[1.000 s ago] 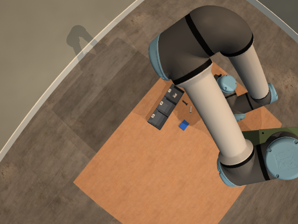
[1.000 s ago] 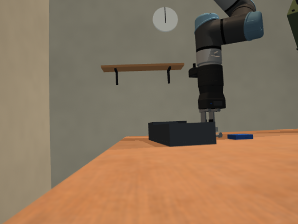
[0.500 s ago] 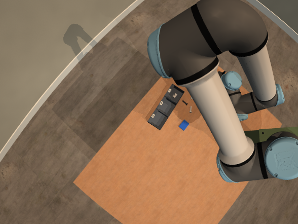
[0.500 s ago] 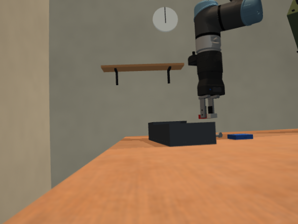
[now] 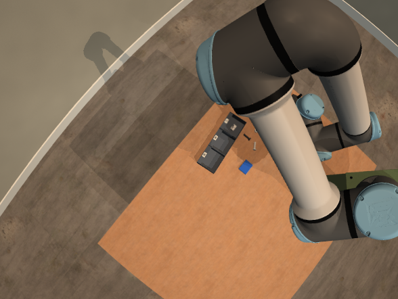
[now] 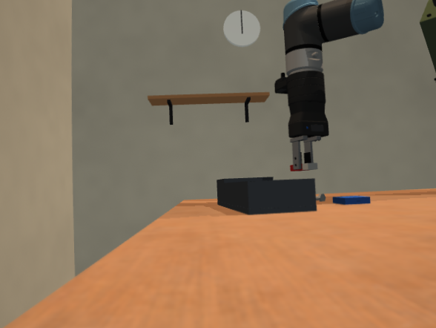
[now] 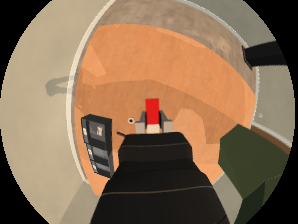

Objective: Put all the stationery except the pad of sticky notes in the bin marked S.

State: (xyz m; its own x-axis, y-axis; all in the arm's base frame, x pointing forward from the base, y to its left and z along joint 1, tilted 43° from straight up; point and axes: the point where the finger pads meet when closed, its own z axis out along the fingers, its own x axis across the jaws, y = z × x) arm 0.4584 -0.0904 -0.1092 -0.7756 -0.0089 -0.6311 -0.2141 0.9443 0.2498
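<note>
Now: the white clip-like piece 14 cm ahead of my hand, 10 cm to the left of it and 6 cm below it. Also, from my hand: nut 8 cm below, 5 cm ahead, 4 cm to the left; white bolt 11 cm to the left, 7 cm below, 1 cm ahead; white eraser 1 cm to the left, 1 cm below.
</note>
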